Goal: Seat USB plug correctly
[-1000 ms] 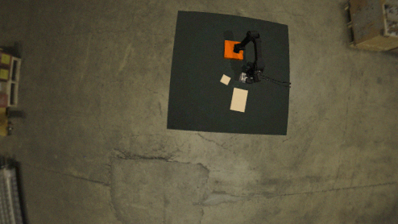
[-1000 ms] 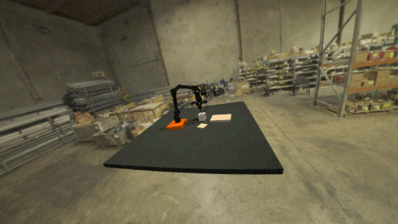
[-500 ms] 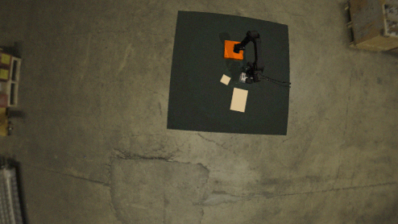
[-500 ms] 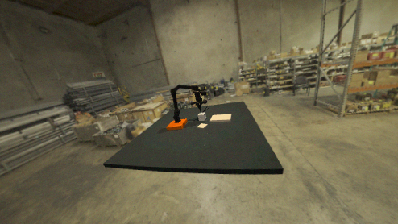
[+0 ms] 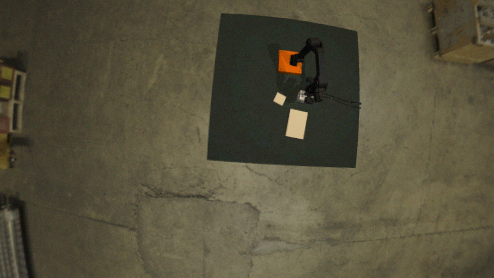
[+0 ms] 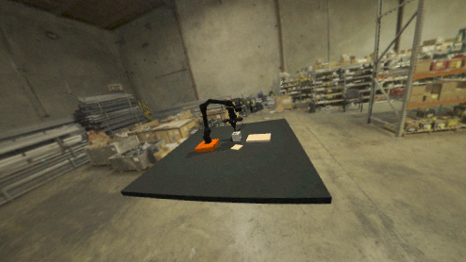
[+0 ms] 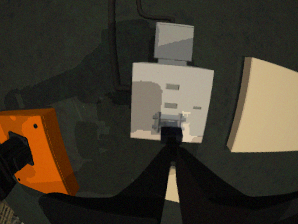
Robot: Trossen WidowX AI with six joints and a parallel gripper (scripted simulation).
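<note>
My gripper tip is 2 cm above the USB plug. Also, from my gripper tip: tan square: 6 cm ahead, 16 cm to the right, 13 cm below; then long tan block: 23 cm ahead, 2 cm to the left, 12 cm below.
</note>
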